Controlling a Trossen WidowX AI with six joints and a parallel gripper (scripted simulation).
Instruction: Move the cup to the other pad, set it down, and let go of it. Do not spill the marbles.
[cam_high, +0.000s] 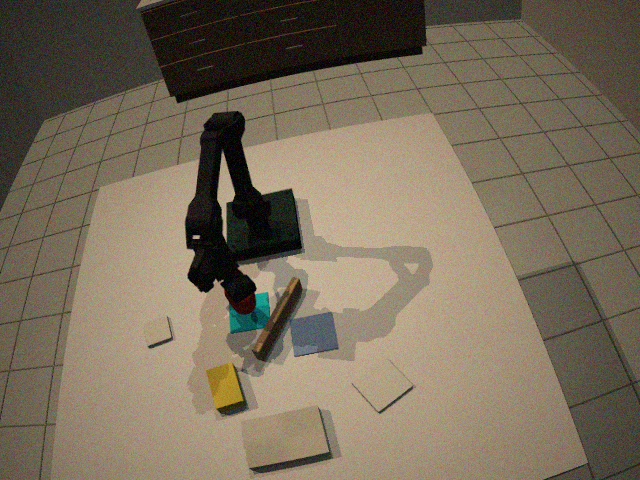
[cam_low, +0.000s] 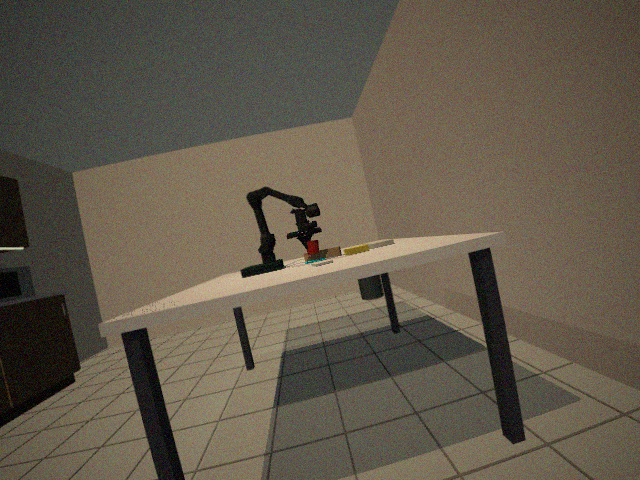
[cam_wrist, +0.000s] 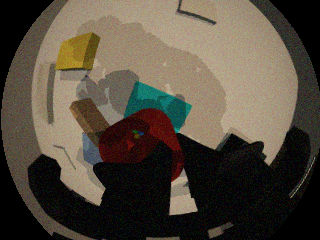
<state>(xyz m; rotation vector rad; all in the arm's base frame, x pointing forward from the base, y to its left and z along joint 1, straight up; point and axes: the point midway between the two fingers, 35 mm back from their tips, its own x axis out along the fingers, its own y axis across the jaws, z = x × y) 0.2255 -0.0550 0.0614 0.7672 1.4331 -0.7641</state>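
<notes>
Now: gripper tip 100 mm to the right of the wooden bar, 70 mm short of it and 60 mm above it. Round my gripper tip: blue pad (180 mm to the left, 110 mm ahead, 80 mm below); then yellow block (240 mm ahead, 60 mm below, 40 mm to the right); then red cup (30 mm ahead, 20 mm to the left).
</notes>
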